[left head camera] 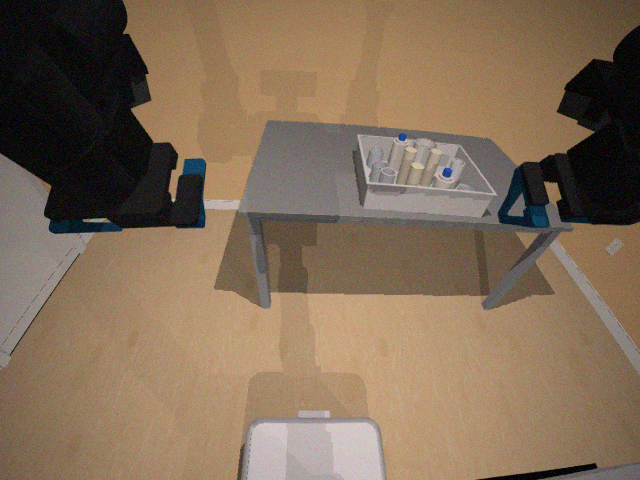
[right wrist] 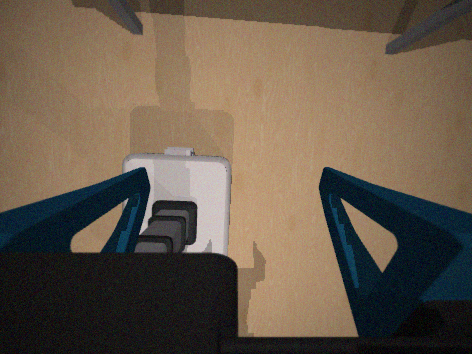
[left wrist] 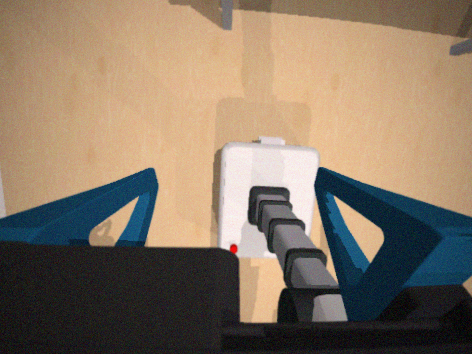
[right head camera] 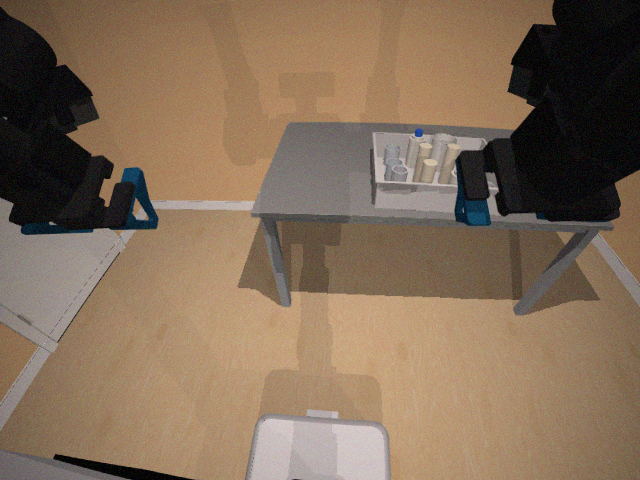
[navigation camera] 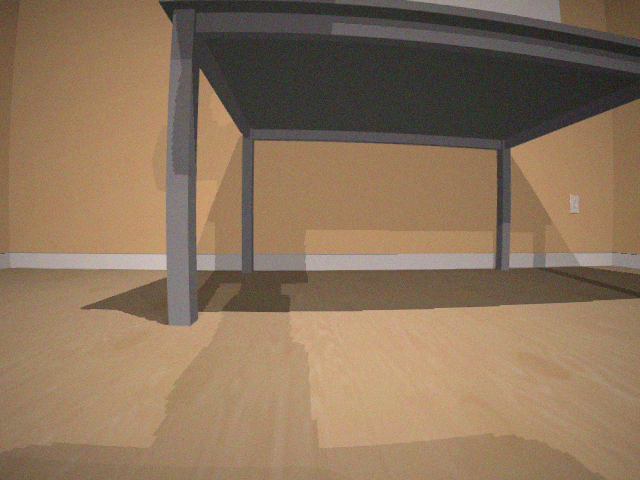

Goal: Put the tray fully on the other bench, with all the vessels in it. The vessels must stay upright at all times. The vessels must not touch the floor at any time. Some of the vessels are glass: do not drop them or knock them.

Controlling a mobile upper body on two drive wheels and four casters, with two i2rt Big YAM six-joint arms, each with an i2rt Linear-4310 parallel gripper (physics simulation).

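Places are measured from the left arm's base along level axes (x ahead, y left, z up), in centimetres.
Where they show: left gripper, between the fingertips: (left head camera: 162, 223) (left wrist: 236, 176) (right head camera: 123, 225); right gripper, between the fingertips: (left head camera: 531, 217) (right wrist: 234, 177) (right head camera: 497, 214).
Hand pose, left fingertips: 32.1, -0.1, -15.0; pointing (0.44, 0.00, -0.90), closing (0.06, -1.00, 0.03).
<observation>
After its pixels a point has its place, as x, y, z.
A white tray (left head camera: 426, 200) {97.2, -65.2, -58.0} (right head camera: 408, 198) {97.7, -52.7, -59.0} (navigation camera: 491, 7) {97.0, -72.0, -60.4} stands on the right part of the grey bench (left head camera: 297, 170) {125.3, -12.3, -64.8} (right head camera: 320, 170) {125.9, -16.2, -64.8} (navigation camera: 268, 23) {97.1, -14.9, -70.1}. Several upright vessels stand in it: clear glasses, cream cylinders (left head camera: 415, 174) {101.8, -59.0, -49.1} (right head camera: 428, 171) {101.8, -59.2, -49.2}, and bottles with blue caps (left head camera: 447, 172) (right head camera: 418, 132). My left gripper (left head camera: 126, 226) (right head camera: 88, 228) (left wrist: 236, 176) {32.1, -0.1, -15.0} is open and empty, left of the bench in the head views. My right gripper (left head camera: 571, 222) (right head camera: 537, 217) (right wrist: 234, 177) {34.2, -45.4, -13.5} is open and empty, right of the tray in the left head view; it hides the tray's right end in the right head view. The other bench does not show.
My white base (left head camera: 336, 449) {20.6, -30.5, -115.0} (right head camera: 336, 449) {21.1, -28.8, -115.0} (left wrist: 240, 170) {18.0, -6.5, -115.0} (right wrist: 210, 185) {18.6, -38.9, -115.0} is in front of the bench. Bench legs (left head camera: 260, 268) {96.0, 4.5, -103.0} (right head camera: 279, 268) {96.0, 3.5, -103.4} (navigation camera: 180, 232) {96.0, 3.9, -119.7} stand on the floor. A wall with a white skirting (navigation camera: 93, 260) {186.1, 92.6, -136.2} is behind the bench. A white panel (left head camera: 31, 248) {108.3, 145.5, -109.3} is at the left.
</observation>
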